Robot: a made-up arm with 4 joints.
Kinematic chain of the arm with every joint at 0, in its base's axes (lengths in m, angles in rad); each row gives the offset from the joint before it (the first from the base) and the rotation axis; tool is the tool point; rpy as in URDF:
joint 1: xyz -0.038 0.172 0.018 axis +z
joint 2: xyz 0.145 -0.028 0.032 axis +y
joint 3: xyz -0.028 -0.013 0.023 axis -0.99 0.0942 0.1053
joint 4: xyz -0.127 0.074 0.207 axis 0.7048 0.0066 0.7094
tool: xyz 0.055 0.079 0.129 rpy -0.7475 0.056 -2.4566
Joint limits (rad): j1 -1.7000..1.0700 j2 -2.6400..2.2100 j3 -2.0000..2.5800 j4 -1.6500..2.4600
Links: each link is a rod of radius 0.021 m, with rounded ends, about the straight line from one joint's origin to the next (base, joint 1, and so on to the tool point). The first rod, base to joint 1, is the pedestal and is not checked.
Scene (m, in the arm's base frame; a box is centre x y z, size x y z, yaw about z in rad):
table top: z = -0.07
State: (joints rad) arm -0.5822 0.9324 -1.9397 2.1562
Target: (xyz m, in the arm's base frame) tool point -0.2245 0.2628 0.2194
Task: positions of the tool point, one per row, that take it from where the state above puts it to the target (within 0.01 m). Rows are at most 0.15 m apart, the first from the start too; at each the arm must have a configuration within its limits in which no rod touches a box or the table.
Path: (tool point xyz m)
1: -0.2549 -0.0928 0.1265
2: -0.2754 -0.0797 0.1566
3: -0.2951 -0.0310 0.1976
4: -0.3015 0.0528 0.2314
5: -0.2806 0.1588 0.2418
6: -0.2245 0.2628 0.2194

